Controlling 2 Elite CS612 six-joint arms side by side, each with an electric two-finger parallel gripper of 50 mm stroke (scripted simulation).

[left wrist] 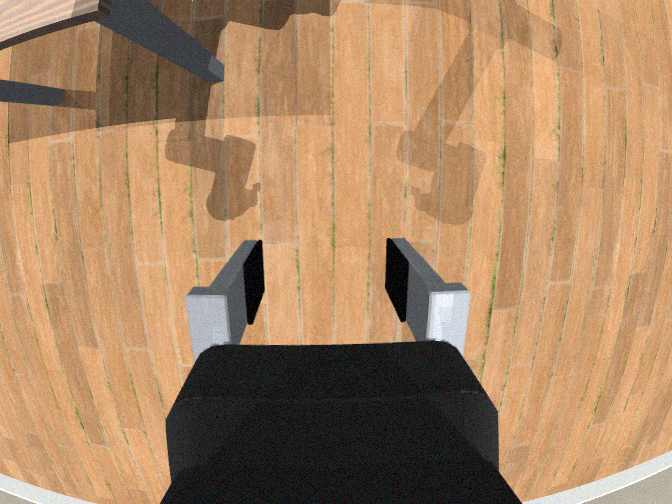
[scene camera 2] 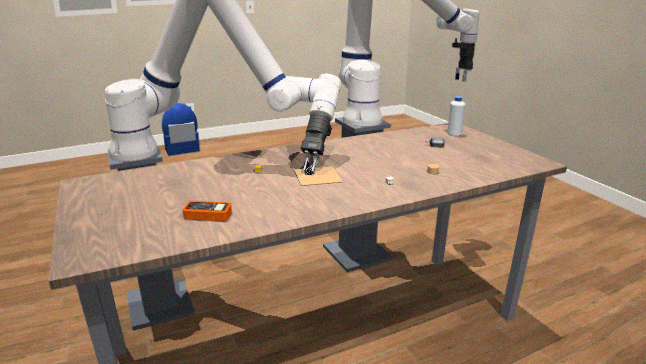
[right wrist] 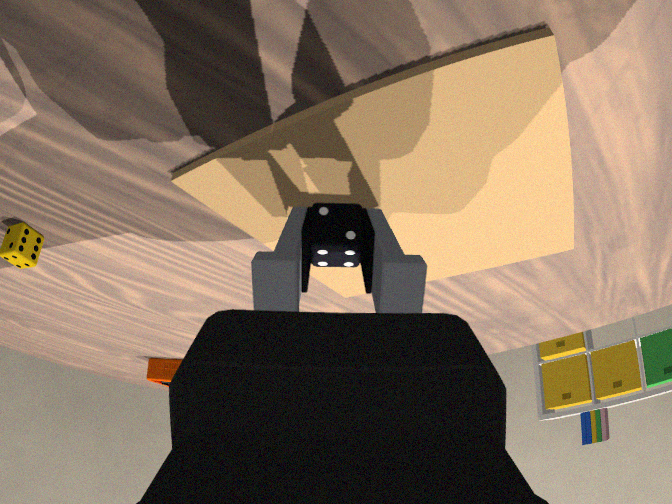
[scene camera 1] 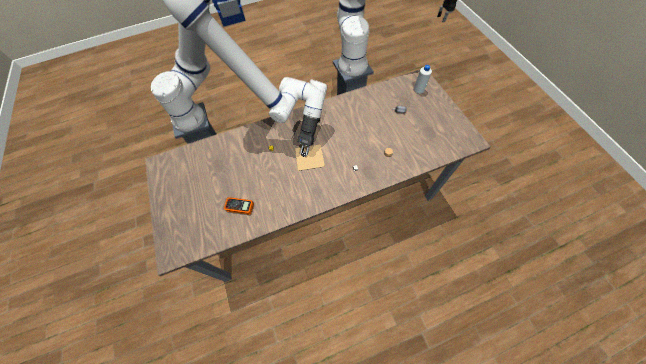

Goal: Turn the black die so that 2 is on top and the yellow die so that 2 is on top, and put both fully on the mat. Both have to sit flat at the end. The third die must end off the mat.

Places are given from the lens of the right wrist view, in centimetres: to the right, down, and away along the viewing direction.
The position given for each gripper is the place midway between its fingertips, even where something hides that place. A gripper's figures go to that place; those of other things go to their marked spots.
right gripper (right wrist: 336,233): 0, -1, 17
tan mat (right wrist: 468,156): 4, -3, 14
